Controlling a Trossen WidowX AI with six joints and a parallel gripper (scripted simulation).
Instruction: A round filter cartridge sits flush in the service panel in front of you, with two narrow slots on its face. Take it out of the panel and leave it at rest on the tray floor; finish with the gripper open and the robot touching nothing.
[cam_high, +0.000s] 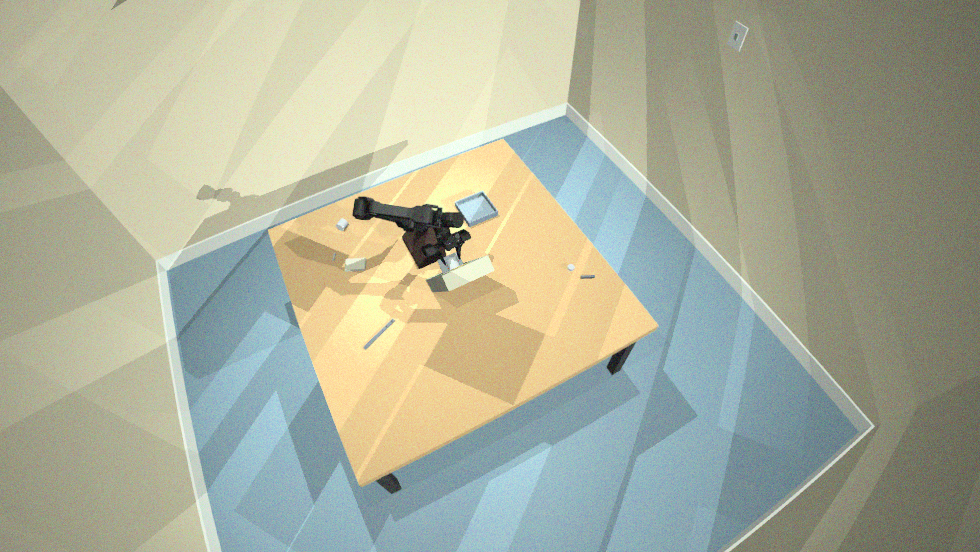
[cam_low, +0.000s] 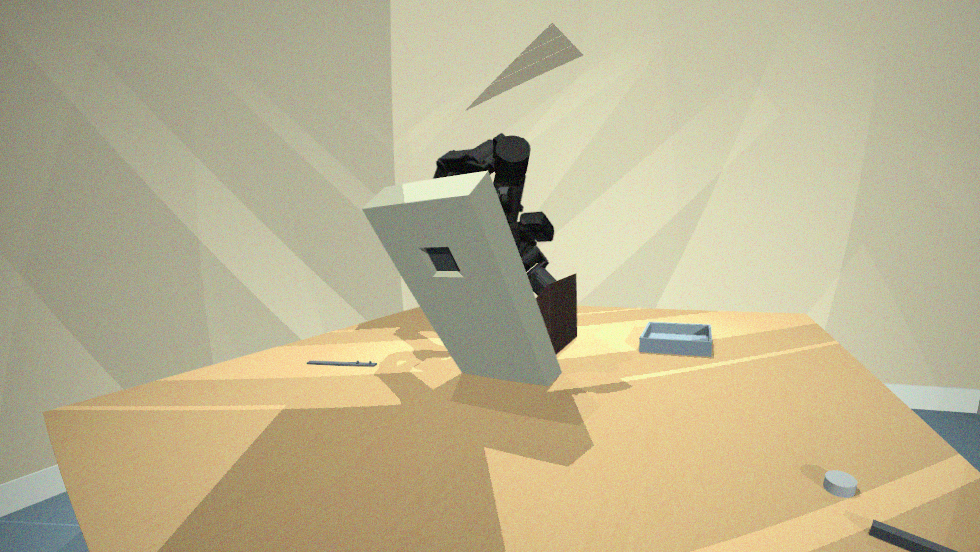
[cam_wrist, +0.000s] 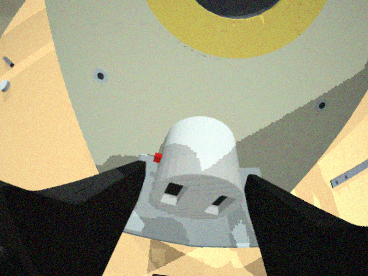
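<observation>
Right now the grey service panel is 4 cm ahead of my gripper tip and 2 cm below it. Round my gripper tip: blue-grey tray: 35 cm behind, 29 cm to the left, 19 cm below; white round filter cartridge: right at my gripper tip; short dark bar: 23 cm ahead, 52 cm to the left, 19 cm below.
</observation>
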